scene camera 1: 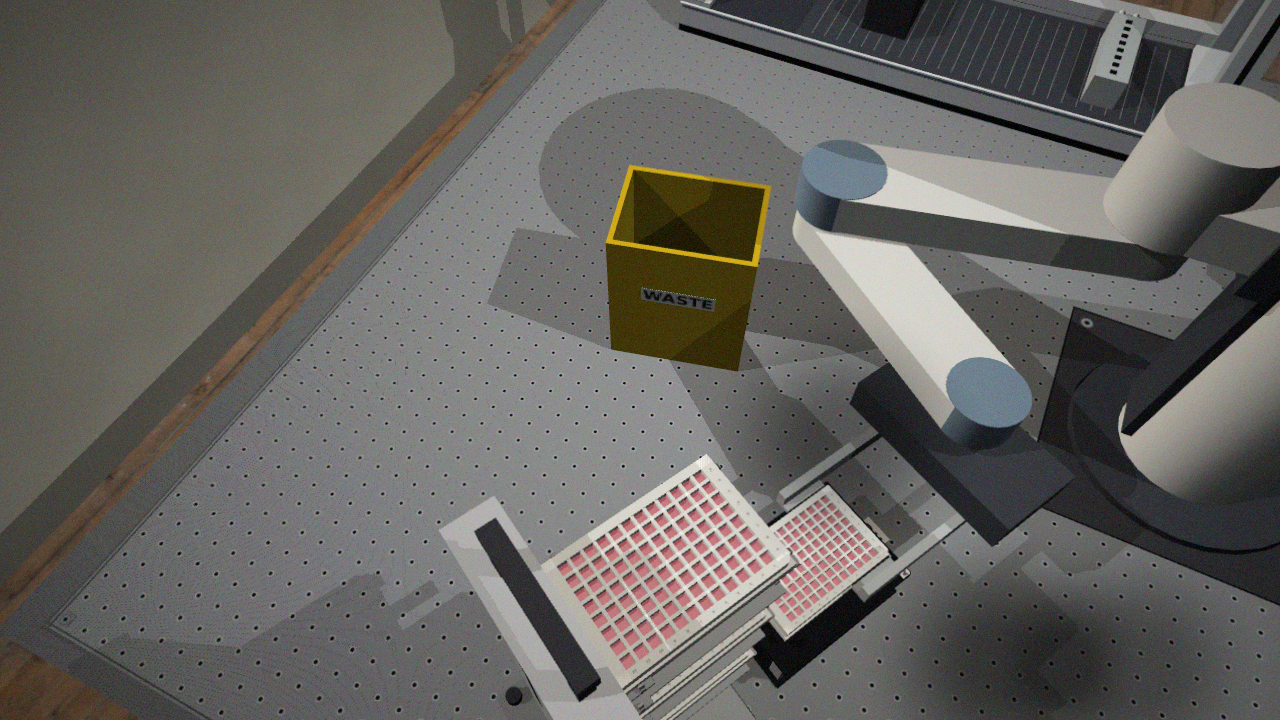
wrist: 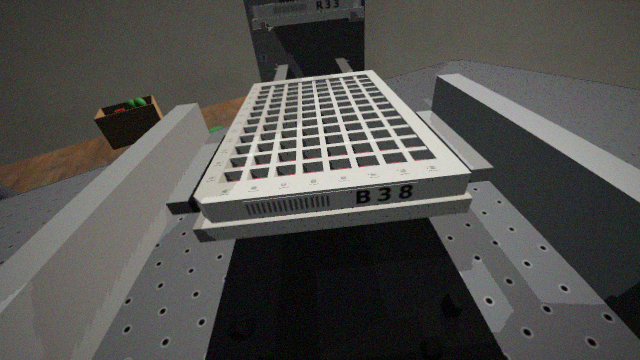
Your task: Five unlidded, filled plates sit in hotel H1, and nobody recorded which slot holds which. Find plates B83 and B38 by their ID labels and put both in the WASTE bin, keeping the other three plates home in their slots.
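Where they show: gripper, between the fingertips: point(scene camera 1: 820, 545) point(wrist: 318, 111); arm's base, origin of its link: point(scene camera 1: 1179, 451).
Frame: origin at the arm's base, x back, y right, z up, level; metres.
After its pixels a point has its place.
Note:
Plate B38 point(scene camera 1: 827, 559) {y -0.366, x -0.324, z 0.140 m} point(wrist: 320, 130) {y -0.352, x -0.330, z 0.144 m}, white with reddish wells, is level in my gripper point(scene camera 1: 825, 543) {y -0.360, x -0.335, z 0.148 m} point(wrist: 318, 111) {y -0.360, x -0.335, z 0.148 m}, which is shut on its long sides. Its label faces the wrist camera. The plate is out in front of hotel H1 point(scene camera 1: 465, 525) {y -0.564, x -0.520, z 0.444 m} point(wrist: 310, 47) {y -0.577, x -0.451, z 0.137 m}, above the bench. In the scene view its far end lies close beside the hotel's top plate point(scene camera 1: 671, 573) {y -0.525, x -0.415, z 0.400 m}, whose label does not show. A plate labelled R33 point(wrist: 300, 9) {y -0.468, x -0.387, z 0.183 m} sits in the hotel in the wrist view. More plate edges show below the top plate, unreadable. The yellow WASTE bin point(scene camera 1: 680, 331) {y -0.154, x -0.567, z 0.077 m} stands upright; its floor is too dark to judge. No B83 label is readable.
A black pad point(scene camera 1: 805, 640) {y -0.421, x -0.313, z 0.072 m} point(wrist: 320, 300) {y -0.325, x -0.306, z 0.073 m} lies below the held plate. The arm's dark base point(scene camera 1: 1172, 483) {y -0.073, x -0.018, z 0.037 m} is at the right. A slatted deck point(scene camera 1: 984, 71) {y 0.494, x -0.366, z 0.062 m} with a white block point(scene camera 1: 1109, 67) {y 0.510, x -0.212, z 0.107 m} is at the top right. A brown box point(wrist: 130, 127) stands far left in the wrist view.

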